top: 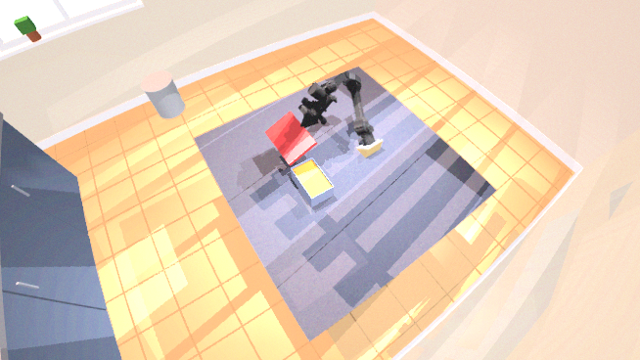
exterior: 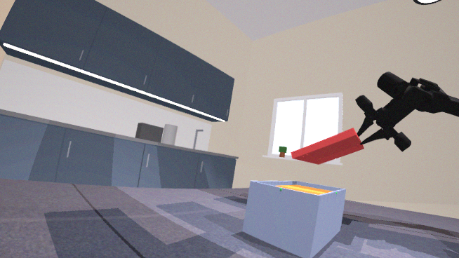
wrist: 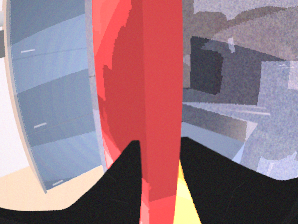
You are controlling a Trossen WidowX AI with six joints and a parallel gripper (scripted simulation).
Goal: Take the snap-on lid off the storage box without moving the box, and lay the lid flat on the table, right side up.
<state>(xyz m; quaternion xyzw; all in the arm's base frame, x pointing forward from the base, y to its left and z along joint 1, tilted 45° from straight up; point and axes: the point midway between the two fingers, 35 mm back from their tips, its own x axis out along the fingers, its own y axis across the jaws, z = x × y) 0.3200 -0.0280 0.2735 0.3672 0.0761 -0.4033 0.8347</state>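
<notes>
Right now my gripper tip is 7 cm short of the lid, 1 cm to the left of it and 3 cm above it. Also, from my gripper tip: storage box (11 cm ahead, 19 cm to the left, 18 cm below).
</notes>
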